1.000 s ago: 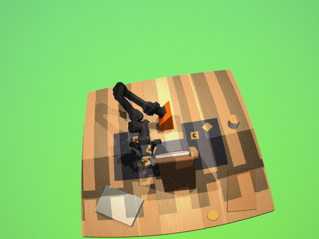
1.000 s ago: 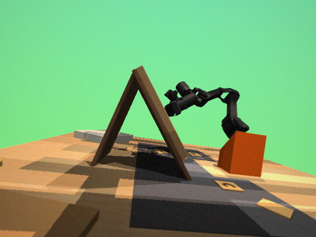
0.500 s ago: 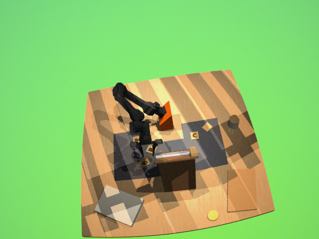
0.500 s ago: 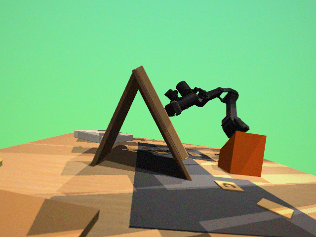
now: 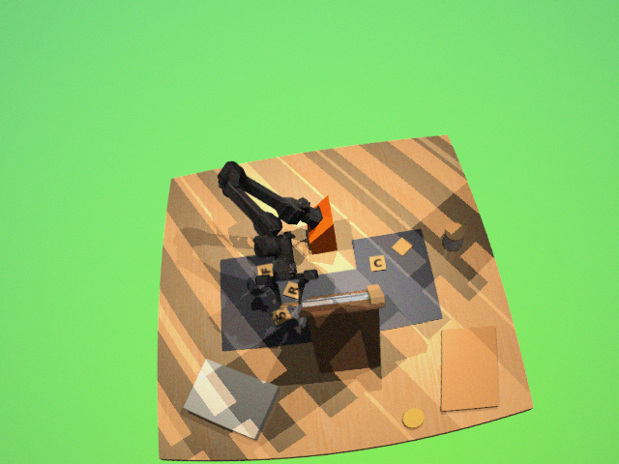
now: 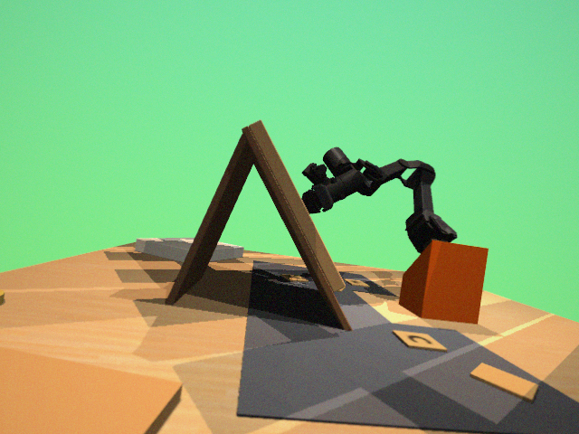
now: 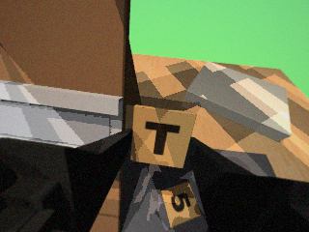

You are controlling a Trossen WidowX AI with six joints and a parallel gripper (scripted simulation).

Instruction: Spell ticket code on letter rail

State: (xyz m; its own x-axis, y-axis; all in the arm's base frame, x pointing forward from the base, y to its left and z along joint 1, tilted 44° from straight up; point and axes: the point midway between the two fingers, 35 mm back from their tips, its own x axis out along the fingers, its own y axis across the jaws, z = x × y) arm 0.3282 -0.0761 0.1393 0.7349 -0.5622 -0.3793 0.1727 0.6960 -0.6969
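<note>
Now: gripper tip 170 mm to the right of the white ticket, 80 mm above it and 20 mm past it. Also, from my gripper tip: dark mat: 170 mm below, 150 mm behind, 130 mm to the left; flat tan slab: 510 mm to the left, 350 mm ahead, 160 mm below.
</note>
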